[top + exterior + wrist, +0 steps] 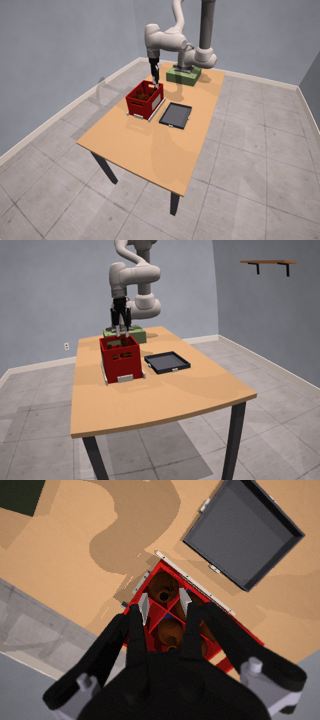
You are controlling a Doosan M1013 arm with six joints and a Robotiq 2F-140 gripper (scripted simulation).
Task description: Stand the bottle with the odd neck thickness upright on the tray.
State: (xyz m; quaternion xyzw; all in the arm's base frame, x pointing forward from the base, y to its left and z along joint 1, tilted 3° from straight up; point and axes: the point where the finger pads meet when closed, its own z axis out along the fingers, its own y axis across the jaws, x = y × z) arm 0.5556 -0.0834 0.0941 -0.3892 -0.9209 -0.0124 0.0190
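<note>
Now: hand 120 mm above the red crate, 90 mm short of it and 50 mm to the left of it. Also, from my hand: dark grey tray 220 mm to the left, 190 mm below, 100 mm ahead; then glass bottle 180 mm ahead, 120 mm below, 90 mm to the right.
</note>
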